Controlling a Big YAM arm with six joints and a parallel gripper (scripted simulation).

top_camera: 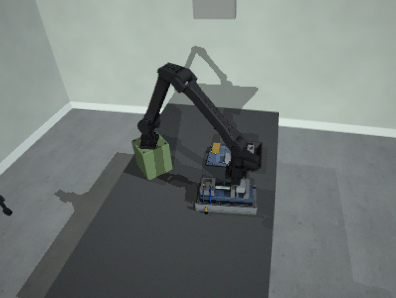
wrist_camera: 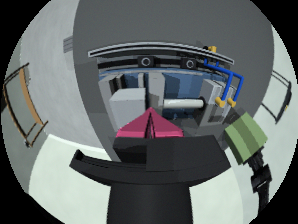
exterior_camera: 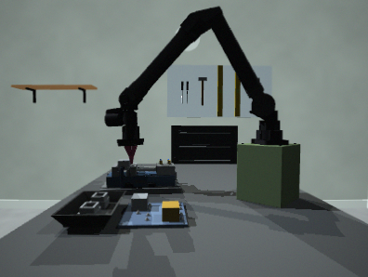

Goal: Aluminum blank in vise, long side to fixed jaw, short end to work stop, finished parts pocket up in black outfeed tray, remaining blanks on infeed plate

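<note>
My hand is 3 cm short of the gray aluminum blank and 1 cm above it. The rest, counted from my hand: vise (7 cm below, 4 cm behind); then yellow brass blank (39 cm to the left, 11 cm behind, 8 cm below).
</note>
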